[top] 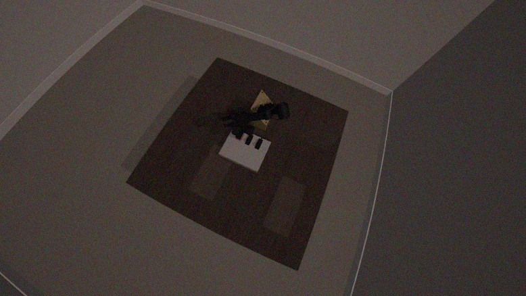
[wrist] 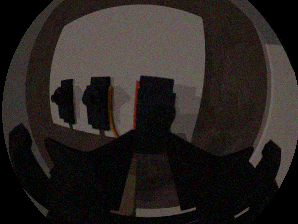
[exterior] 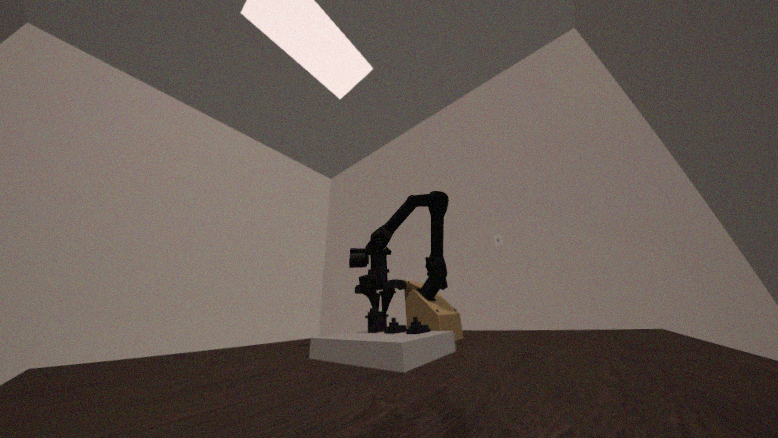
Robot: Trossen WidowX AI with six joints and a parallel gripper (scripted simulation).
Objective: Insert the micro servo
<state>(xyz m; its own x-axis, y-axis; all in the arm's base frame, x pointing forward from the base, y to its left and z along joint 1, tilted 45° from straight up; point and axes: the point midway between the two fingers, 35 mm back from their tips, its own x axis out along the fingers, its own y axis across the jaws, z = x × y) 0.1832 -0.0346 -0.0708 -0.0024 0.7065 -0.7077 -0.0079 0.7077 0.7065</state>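
Now: gripper tip 120 mm short of the robot deck, 80 mm to the right of it and 70 mm above it.
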